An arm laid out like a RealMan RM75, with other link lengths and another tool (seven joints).
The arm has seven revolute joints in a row. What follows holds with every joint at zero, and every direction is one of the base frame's. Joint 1 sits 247.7 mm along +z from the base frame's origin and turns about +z. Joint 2 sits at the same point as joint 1 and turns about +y. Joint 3 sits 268.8 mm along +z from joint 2 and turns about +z. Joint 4 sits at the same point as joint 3 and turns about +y. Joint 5 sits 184.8 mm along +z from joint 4 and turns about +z. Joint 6 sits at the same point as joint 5 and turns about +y. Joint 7 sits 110.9 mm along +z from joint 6 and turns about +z. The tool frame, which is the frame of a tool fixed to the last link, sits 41 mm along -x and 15 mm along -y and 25 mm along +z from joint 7; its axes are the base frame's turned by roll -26.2, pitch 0 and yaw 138.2 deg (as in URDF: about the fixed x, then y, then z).
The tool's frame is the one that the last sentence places.
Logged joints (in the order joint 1, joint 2, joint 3, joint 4, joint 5, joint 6, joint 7), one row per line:
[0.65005, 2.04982, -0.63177, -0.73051, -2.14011, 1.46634, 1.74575]
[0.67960, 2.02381, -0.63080, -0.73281, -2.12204, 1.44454, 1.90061]
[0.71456, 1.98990, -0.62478, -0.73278, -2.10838, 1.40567, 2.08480]
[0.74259, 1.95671, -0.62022, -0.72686, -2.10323, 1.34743, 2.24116]
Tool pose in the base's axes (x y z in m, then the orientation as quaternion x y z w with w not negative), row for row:
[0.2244, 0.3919, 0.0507, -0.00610, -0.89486, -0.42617, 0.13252]
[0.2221, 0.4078, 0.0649, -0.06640, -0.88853, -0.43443, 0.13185]
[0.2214, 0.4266, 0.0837, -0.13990, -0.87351, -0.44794, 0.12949]
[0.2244, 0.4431, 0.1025, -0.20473, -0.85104, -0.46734, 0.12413]
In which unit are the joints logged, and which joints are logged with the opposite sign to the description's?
The joints are logged in radians. Opposite sign: joint 6.
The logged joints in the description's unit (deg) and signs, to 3 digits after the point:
[37.245, 117.446, -36.198, -41.855, -122.619, -84.015, 100.024]
[38.938, 115.956, -36.142, -41.987, -121.584, -82.766, 108.897]
[40.941, 114.013, -35.797, -41.985, -120.801, -80.539, 119.450]
[42.547, 112.111, -35.536, -41.646, -120.506, -77.202, 128.409]

